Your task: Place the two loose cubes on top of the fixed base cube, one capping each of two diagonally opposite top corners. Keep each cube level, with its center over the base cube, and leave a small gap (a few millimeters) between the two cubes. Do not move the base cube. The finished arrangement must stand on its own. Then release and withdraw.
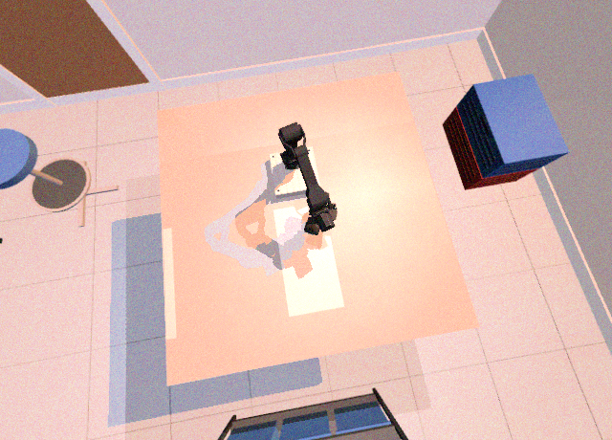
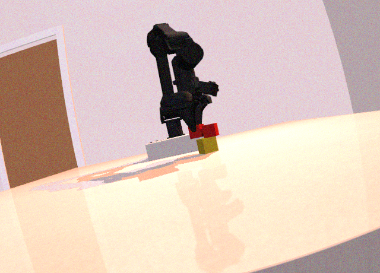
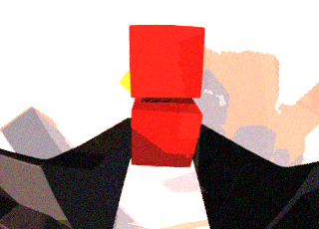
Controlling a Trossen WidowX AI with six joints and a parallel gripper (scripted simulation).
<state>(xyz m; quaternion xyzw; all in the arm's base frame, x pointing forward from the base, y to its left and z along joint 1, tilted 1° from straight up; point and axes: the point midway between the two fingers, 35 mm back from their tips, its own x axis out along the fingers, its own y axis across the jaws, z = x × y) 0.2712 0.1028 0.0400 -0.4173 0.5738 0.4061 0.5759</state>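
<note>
My gripper tip is now 4 cm above the yellow base cube and 2 cm to the right of it.
</note>
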